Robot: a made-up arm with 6 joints.
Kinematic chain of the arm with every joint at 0, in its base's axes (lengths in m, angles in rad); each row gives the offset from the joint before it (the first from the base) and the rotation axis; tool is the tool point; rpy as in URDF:
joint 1: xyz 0 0 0.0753 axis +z
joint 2: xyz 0 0 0 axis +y
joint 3: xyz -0.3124 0 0.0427 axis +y
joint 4: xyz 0.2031 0 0.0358 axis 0.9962 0 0.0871
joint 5: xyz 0 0 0 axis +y
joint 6: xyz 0.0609 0 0.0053 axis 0.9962 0 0.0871
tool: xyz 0 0 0 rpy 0 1.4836 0
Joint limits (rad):
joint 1: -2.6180..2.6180
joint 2: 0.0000..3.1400
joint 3: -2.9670..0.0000
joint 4: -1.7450..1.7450
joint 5: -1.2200..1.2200
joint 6: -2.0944..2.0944
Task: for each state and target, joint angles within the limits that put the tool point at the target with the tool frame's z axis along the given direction. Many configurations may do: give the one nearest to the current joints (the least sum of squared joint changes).
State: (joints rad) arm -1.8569 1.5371 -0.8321 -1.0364 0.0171 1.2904
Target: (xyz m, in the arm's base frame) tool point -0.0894 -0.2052 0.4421 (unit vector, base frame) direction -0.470 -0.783 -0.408
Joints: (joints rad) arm -1.9388 1.3633 -1.5729 -0.2357 0.7364 1.2904
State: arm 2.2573 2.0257 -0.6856 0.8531 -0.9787 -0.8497
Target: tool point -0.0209 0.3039 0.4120 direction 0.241 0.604 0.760
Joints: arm 1.7034 1.6391 -1.3749 0.3596 -1.1329 -0.8497
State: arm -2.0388 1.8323 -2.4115 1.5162 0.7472 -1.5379
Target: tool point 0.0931 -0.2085 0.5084 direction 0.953 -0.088 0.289
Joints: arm -1.4010 1.5189 -1.8576 1.7431 1.2184 -1.5379
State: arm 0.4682 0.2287 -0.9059 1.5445 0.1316 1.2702
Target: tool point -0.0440 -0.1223 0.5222 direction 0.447 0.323 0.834
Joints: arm 1.1056 0.5753 -1.5736 1.7408 -0.2613 1.2702
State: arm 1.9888 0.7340 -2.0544 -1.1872 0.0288 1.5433
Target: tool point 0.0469 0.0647 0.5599 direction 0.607 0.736 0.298
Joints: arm 1.1103 1.1156 -1.8852 -0.4040 0.5843 1.5433
